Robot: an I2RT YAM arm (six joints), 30 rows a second.
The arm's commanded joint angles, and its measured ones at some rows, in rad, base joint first. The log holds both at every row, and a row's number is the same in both.
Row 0, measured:
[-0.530 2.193 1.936 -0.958 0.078 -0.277]
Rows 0 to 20, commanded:
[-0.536 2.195 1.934 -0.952 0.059 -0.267]
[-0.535 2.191 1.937 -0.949 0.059 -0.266]
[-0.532 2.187 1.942 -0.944 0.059 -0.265]
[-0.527 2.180 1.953 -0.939 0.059 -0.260]
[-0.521 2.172 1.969 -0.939 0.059 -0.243]
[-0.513 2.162 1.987 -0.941 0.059 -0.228]
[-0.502 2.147 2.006 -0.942 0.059 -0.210]
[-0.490 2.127 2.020 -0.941 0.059 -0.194]
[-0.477 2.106 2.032 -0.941 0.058 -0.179]
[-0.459 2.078 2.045 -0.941 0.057 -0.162]
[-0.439 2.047 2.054 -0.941 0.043 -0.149]
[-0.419 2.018 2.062 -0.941 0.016 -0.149]
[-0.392 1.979 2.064 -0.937 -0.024 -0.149]
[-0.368 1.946 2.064 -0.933 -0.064 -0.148]
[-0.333 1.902 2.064 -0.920 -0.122 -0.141]
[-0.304 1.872 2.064 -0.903 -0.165 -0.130]
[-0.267 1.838 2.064 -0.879 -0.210 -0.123]
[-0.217 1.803 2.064 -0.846 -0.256 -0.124]
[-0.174 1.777 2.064 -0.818 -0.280 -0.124]
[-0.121 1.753 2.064 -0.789 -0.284 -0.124]
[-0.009 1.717 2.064 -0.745 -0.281 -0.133]
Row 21, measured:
[-0.183 1.794 2.050 -0.796 -0.163 -0.147]
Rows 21 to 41, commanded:
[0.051 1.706 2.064 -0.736 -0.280 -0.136]
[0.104 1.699 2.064 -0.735 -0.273 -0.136]
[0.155 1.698 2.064 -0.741 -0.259 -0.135]
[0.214 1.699 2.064 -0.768 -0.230 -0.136]
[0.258 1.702 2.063 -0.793 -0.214 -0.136]
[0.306 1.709 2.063 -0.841 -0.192 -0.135]
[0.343 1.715 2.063 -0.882 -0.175 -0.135]
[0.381 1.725 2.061 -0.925 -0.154 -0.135]
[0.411 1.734 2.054 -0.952 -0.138 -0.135]
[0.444 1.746 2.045 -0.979 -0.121 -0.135]
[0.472 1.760 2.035 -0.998 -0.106 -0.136]
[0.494 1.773 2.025 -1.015 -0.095 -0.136]
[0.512 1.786 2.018 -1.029 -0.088 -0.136]
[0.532 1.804 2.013 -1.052 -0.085 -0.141]
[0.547 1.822 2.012 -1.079 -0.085 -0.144]
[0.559 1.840 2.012 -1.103 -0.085 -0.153]
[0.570 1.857 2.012 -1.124 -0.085 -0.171]
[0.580 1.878 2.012 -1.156 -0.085 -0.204]
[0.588 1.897 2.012 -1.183 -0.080 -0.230]
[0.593 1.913 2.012 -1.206 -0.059 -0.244]
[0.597 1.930 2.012 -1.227 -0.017 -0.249]
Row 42, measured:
[0.583 1.885 2.019 -1.186 -0.099 -0.184]
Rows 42 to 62, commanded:
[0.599 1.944 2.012 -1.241 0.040 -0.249]
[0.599 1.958 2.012 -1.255 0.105 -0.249]
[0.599 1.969 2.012 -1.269 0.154 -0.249]
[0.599 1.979 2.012 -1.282 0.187 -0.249]
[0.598 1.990 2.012 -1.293 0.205 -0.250]
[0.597 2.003 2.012 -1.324 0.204 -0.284]
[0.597 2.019 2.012 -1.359 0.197 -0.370]
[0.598 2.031 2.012 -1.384 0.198 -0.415]
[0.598 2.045 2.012 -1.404 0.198 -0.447]
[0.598 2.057 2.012 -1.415 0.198 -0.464]
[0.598 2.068 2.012 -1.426 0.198 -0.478]
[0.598 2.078 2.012 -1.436 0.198 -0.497]
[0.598 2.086 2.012 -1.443 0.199 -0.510]
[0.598 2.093 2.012 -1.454 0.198 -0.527]
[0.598 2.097 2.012 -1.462 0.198 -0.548]
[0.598 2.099 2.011 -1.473 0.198 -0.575]
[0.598 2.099 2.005 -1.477 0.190 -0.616]
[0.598 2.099 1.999 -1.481 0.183 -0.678]
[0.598 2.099 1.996 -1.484 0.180 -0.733]
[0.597 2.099 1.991 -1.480 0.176 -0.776]
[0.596 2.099 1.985 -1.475 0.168 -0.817]
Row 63, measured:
[0.597 2.094 2.003 -1.476 0.185 -0.628]
